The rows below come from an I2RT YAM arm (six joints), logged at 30 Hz.
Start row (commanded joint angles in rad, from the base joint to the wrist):
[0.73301, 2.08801, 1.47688, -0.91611, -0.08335, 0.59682]
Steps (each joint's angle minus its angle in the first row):
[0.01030, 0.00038, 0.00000, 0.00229, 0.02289, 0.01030]
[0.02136, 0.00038, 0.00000, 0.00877, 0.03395, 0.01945]
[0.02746, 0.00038, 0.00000, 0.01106, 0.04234, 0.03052]
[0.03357, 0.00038, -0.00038, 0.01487, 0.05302, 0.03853]
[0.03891, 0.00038, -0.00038, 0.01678, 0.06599, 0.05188]
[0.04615, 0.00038, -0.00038, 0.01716, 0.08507, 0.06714]
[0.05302, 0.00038, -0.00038, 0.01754, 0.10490, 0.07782]
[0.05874, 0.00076, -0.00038, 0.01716, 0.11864, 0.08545]
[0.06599, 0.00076, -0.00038, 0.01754, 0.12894, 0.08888]
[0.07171, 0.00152, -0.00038, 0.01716, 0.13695, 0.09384]
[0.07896, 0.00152, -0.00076, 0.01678, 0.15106, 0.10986]
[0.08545, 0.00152, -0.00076, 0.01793, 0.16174, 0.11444]
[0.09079, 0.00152, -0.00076, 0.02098, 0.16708, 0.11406]
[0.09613, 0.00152, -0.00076, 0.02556, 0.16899, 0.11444]
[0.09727, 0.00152, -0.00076, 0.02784, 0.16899, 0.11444]
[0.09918, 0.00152, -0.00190, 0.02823, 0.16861, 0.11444]
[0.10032, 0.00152, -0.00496, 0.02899, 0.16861, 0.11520]
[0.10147, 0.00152, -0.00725, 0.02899, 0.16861, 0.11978]
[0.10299, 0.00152, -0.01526, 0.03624, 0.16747, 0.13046]
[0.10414, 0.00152, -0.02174, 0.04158, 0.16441, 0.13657]
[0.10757, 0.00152, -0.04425, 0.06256, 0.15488, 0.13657]
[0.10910, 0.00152, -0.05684, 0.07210, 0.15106, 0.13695]
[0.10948, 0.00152, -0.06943, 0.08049, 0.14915, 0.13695]
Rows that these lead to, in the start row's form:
[0.74331, 2.08839, 1.47688, -0.91382, -0.06046, 0.60712]
[0.75437, 2.08839, 1.47688, -0.90734, -0.04940, 0.61627]
[0.76047, 2.08839, 1.47688, -0.90505, -0.04101, 0.62734]
[0.76658, 2.08839, 1.47650, -0.90124, -0.03033, 0.63535]
[0.77192, 2.08839, 1.47650, -0.89933, -0.01736, 0.64870]
[0.77916, 2.08839, 1.47650, -0.89895, 0.00172, 0.66396]
[0.78603, 2.08839, 1.47650, -0.89857, 0.02155, 0.67464]
[0.79175, 2.08877, 1.47650, -0.89895, 0.03529, 0.68227]
[0.79900, 2.08877, 1.47650, -0.89857, 0.04559, 0.68570]
[0.80472, 2.08953, 1.47650, -0.89895, 0.05360, 0.69066]
[0.81197, 2.08953, 1.47612, -0.89933, 0.06771, 0.70668]
[0.81846, 2.08953, 1.47612, -0.89818, 0.07839, 0.71126]
[0.82380, 2.08953, 1.47612, -0.89513, 0.08373, 0.71088]
[0.82914, 2.08953, 1.47612, -0.89055, 0.08564, 0.71126]
[0.83028, 2.08953, 1.47612, -0.88827, 0.08564, 0.71126]
[0.83219, 2.08953, 1.47498, -0.88788, 0.08526, 0.71126]
[0.83333, 2.08953, 1.47192, -0.88712, 0.08526, 0.71202]
[0.83448, 2.08953, 1.46963, -0.88712, 0.08526, 0.71660]
[0.83600, 2.08953, 1.46162, -0.87987, 0.08412, 0.72728]
[0.83715, 2.08953, 1.45514, -0.87453, 0.08106, 0.73339]
[0.84058, 2.08953, 1.43263, -0.85355, 0.07153, 0.73339]
[0.84211, 2.08953, 1.42004, -0.84401, 0.06771, 0.73377]
[0.84249, 2.08953, 1.40745, -0.83562, 0.06580, 0.73377]

